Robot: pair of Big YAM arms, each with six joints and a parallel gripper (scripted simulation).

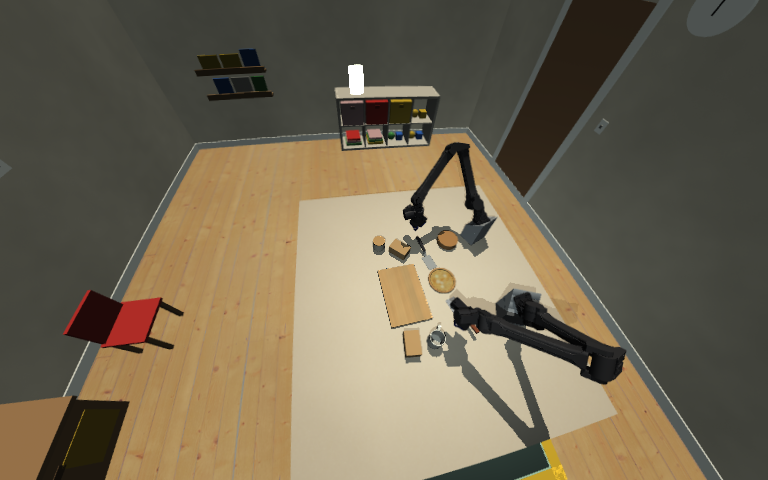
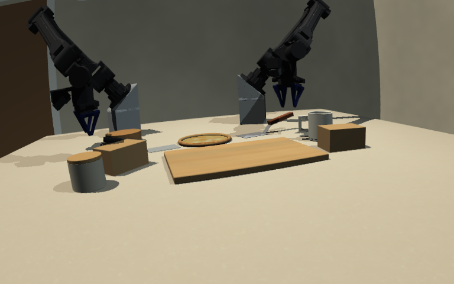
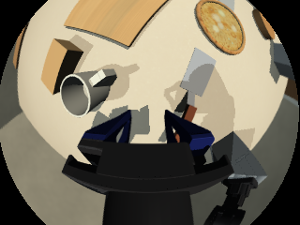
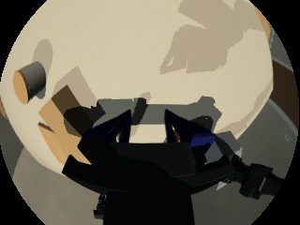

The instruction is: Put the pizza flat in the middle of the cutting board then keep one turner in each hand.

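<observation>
My right hand is 14 cm to the right of the black-handled turner, 6 cm above it and 1 cm past it. Round my right hand: pizza 37 cm to the left, 8 cm below, 8 cm behind; cutting board 42 cm to the left, 17 cm ahead, 8 cm below; lidded canister 28 cm ahead, 6 cm to the left, 5 cm below.
My left gripper is now 70 mm past the brown-handled turner, 60 mm to the left of it and 80 mm above it. From my left hand the other things lie so: pizza 30 mm behind, 290 mm to the right, 100 mm below; then cutting board 230 mm ahead, 230 mm to the right, 90 mm below; then black-handled turner 40 mm ahead, 510 mm to the right, 70 mm below.
</observation>
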